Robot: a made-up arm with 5 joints.
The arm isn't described. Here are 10 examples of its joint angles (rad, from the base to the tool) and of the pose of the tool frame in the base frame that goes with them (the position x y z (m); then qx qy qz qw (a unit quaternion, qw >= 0)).
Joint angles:
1: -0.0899 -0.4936 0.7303 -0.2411 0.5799
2: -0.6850 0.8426 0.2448 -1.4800 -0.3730
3: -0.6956 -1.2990 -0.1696 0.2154 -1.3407
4: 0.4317 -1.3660 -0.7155 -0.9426 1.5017
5: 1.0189 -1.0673 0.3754 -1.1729 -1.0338
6: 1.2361 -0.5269 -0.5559 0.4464 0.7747
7: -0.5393 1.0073 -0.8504 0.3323 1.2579
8: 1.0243 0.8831 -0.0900 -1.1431 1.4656
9: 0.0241 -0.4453 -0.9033 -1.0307 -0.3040
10: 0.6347 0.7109 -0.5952 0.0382 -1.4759
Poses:
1: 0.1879 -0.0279 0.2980 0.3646 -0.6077 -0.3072 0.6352
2: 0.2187 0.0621 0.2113 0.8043 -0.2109 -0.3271 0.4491
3: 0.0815 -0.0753 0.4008 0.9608 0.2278 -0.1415 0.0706
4: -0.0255 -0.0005 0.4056 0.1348 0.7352 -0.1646 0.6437
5: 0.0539 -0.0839 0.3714 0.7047 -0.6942 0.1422 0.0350
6: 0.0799 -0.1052 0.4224 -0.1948 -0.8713 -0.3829 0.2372
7: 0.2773 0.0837 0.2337 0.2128 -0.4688 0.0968 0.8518
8: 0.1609 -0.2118 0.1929 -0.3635 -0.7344 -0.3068 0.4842
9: 0.1083 -0.0521 0.4415 -0.7344 0.5531 -0.3198 0.2290
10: 0.2230 -0.2010 0.2855 -0.6078 0.2321 0.7319 0.2025
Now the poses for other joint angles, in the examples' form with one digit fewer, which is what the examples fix.
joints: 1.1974 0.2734 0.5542 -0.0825 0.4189
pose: 0.106 -0.170 0.243 -0.009 -0.401 -0.845 0.353
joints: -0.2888 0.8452 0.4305 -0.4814 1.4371
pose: 0.203 -0.001 0.173 0.079 -0.370 0.072 0.923
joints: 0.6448 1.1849 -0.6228 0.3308 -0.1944
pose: 0.237 -0.183 0.198 0.177 -0.282 -0.881 0.337
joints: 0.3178 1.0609 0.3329 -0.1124 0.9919
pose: 0.188 -0.078 0.162 0.019 -0.143 -0.429 0.892
